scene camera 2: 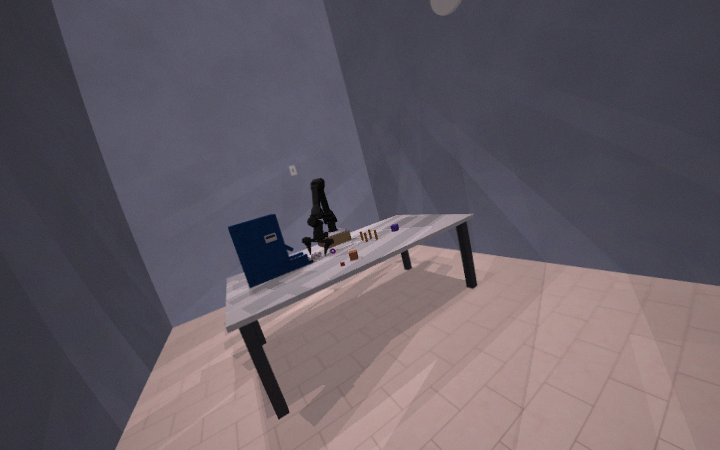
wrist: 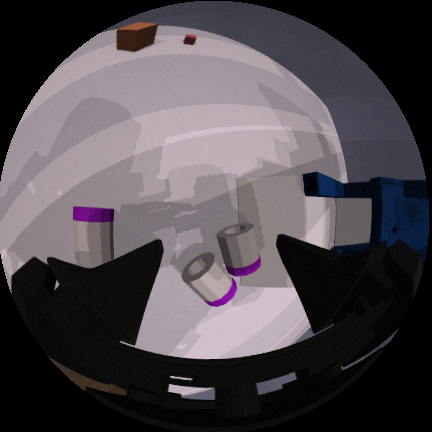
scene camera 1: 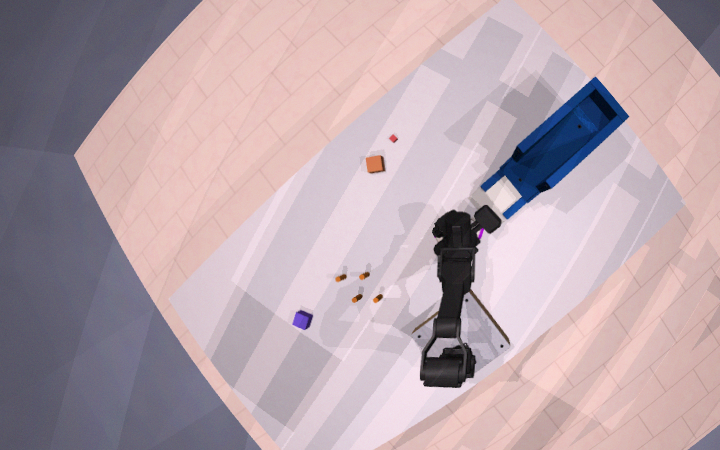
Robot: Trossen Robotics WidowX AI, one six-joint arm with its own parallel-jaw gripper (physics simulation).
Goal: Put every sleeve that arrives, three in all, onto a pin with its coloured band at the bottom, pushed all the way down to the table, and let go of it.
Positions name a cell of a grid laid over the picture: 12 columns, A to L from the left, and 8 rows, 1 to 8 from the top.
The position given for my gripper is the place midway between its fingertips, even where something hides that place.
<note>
The table carries an orange block (wrist: E1). Also in view: my gripper (scene camera 1: H4) and a blue chute (scene camera 1: I3).
My gripper shows as well in the wrist view (wrist: G5).
</note>
